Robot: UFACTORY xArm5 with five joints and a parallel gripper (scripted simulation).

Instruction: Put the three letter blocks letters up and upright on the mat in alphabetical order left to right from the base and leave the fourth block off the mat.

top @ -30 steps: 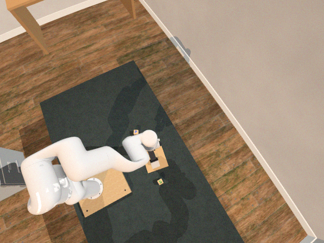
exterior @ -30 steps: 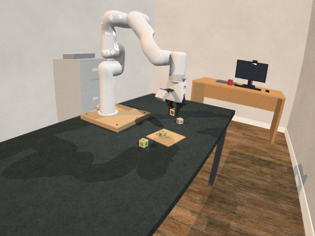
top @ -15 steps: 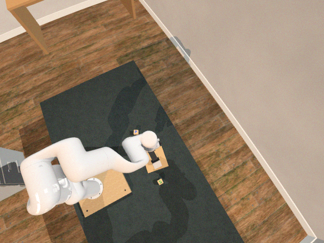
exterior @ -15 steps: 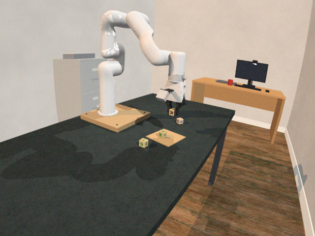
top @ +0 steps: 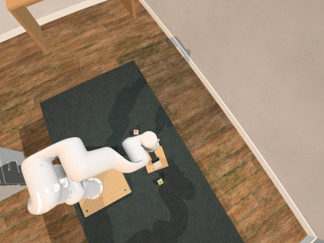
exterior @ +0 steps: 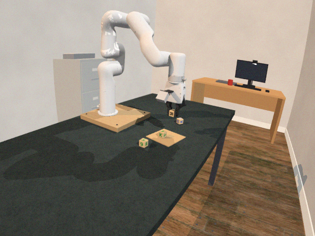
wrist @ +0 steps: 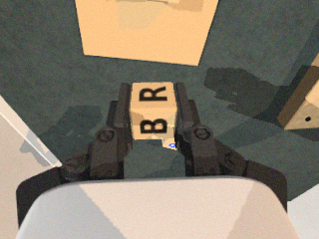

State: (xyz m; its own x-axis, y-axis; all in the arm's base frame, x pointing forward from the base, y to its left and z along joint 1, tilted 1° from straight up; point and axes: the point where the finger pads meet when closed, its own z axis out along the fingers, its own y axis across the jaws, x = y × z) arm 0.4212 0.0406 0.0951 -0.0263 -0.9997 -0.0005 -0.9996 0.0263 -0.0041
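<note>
The tan mat lies 5 cm to the right of my hand and 12 cm below it. Round my hand: green-lettered block 3 cm behind, 19 cm to the right, 11 cm below.
</note>
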